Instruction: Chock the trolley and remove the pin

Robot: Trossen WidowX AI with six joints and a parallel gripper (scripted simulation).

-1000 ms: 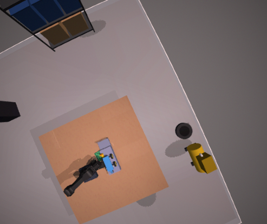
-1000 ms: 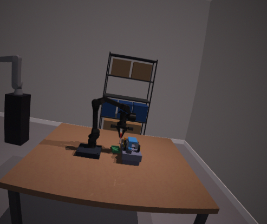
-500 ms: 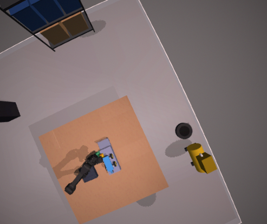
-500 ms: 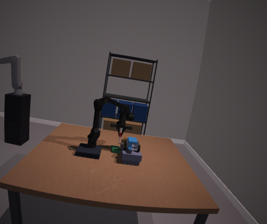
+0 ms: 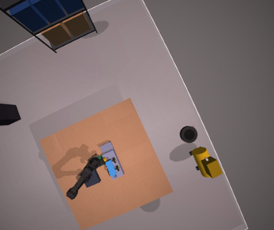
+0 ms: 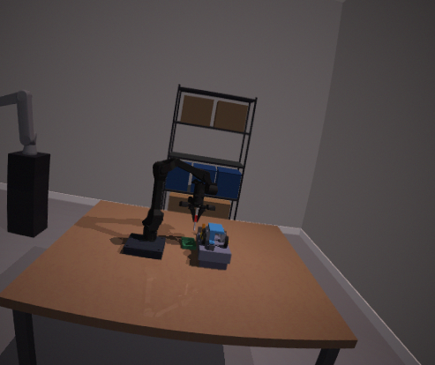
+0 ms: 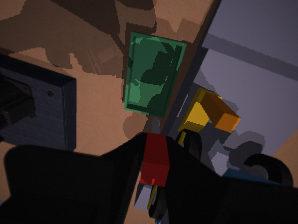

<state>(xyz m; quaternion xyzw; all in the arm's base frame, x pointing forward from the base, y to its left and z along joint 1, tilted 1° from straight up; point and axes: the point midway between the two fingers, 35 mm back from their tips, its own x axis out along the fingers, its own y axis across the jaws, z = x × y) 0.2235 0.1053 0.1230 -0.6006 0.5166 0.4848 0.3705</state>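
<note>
The red-headed stop pin lies right at my gripper tip. From my gripper tip the other things lie so: blue trolley 11 cm ahead, 9 cm to the right, 2 cm below; yellow chock 5 cm ahead, 5 cm below; green tray 2 cm behind, 14 cm below.
</note>
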